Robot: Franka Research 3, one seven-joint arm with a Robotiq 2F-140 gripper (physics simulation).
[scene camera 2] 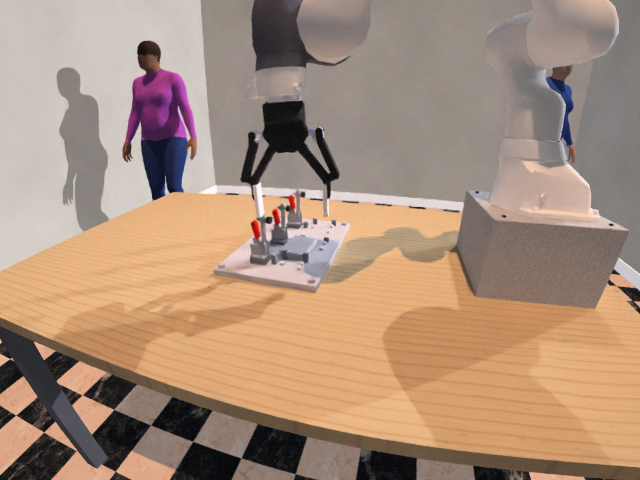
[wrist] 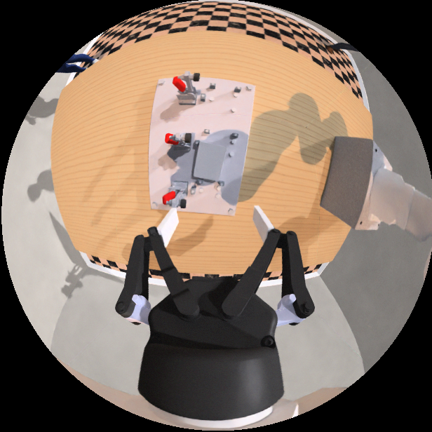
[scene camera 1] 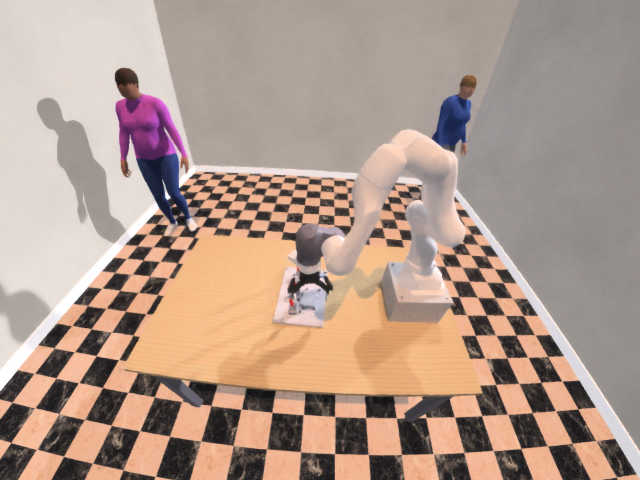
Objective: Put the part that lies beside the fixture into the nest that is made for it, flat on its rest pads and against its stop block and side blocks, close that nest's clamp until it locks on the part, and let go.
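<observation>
The part, a flat grey block (scene camera 1: pixel 312 298) (scene camera 2: pixel 301 246) (wrist: pixel 209 161), lies on the fixture plate (scene camera 1: pixel 281 316) (scene camera 2: pixel 242 274) (wrist: pixel 162 115), beside the near and middle clamps; whether it rests fully on its pads cannot be told. The near clamp (scene camera 2: pixel 260 253) (wrist: pixel 179 189), middle clamp (scene camera 2: pixel 279 235) (wrist: pixel 180 142) and far clamp (scene camera 2: pixel 295 219) (wrist: pixel 187 96) have red handles, and their arms stand raised in scene camera 2. My gripper (scene camera 2: pixel 292 214) (wrist: pixel 214 213) is wide open and empty, pointing down above the plate, with its fingers apart from the part.
Small blocks and pins stand on the plate around the part and by the far clamp. The robot's grey base box (scene camera 1: pixel 416 307) (scene camera 2: pixel 537 258) (wrist: pixel 347 175) stands right of the plate on the wooden table (scene camera 1: pixel 232 351) (scene camera 2: pixel 361 361) (wrist: pixel 110 100). Two people stand beyond the table.
</observation>
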